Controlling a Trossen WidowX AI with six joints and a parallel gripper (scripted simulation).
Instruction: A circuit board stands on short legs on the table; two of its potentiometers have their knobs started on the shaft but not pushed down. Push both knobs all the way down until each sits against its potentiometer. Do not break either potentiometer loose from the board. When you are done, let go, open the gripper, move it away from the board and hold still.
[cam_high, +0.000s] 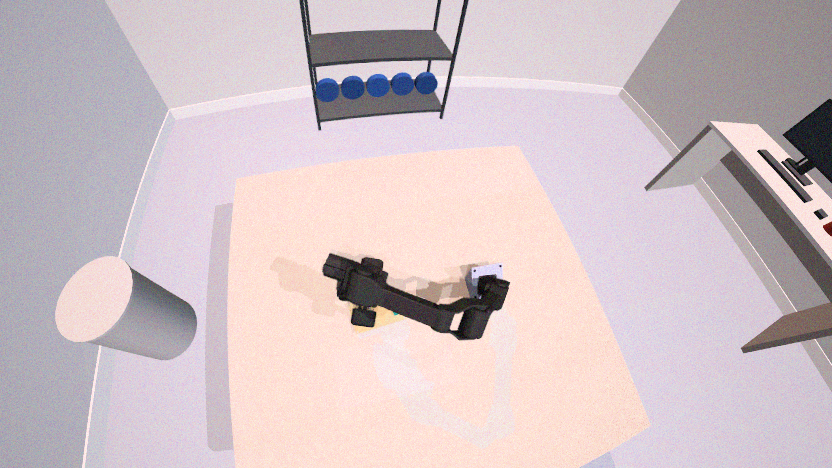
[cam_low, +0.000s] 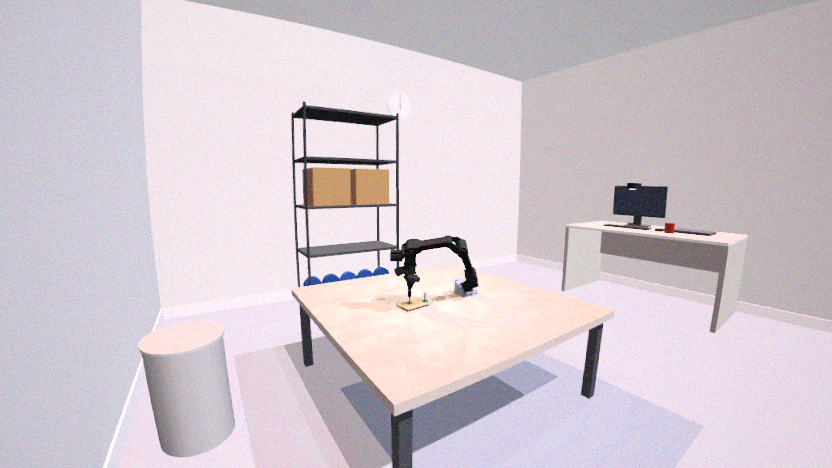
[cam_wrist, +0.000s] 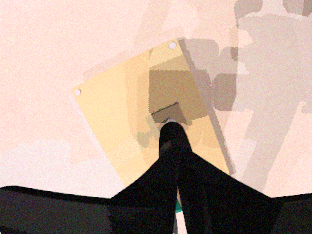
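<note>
Now: gripper tip 20 mm above the dark knob.
</note>
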